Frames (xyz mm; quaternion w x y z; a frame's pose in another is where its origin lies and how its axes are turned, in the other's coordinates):
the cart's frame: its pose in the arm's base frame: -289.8 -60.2 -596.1 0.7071 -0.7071 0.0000 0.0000
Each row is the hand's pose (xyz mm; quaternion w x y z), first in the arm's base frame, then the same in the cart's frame.
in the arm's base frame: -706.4 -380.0 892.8 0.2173 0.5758 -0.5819 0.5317
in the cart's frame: -416.6 -1488.9 -319.8 0.2535 -0.5608 0.7874 0.0355
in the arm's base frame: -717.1 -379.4 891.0 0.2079 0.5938 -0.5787 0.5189
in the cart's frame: -427.3 -1487.1 -319.2 0.2729 -0.5669 0.7761 0.0423
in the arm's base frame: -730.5 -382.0 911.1 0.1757 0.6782 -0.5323 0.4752
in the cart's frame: -440.7 -1507.2 -321.8 0.3553 -0.6038 0.7124 0.0404
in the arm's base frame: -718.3 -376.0 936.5 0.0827 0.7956 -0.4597 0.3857
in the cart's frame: -428.5 -1532.6 -315.8 0.5041 -0.6211 0.5978 0.0523
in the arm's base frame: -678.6 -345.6 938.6 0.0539 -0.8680 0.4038 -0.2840
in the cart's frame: -388.8 -1534.7 -285.4 0.6519 -0.5756 0.4863 0.0847
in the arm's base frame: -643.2 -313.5 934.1 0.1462 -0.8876 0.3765 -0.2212
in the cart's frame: -353.4 -1530.2 -253.3 0.7310 -0.5243 0.4227 0.1098
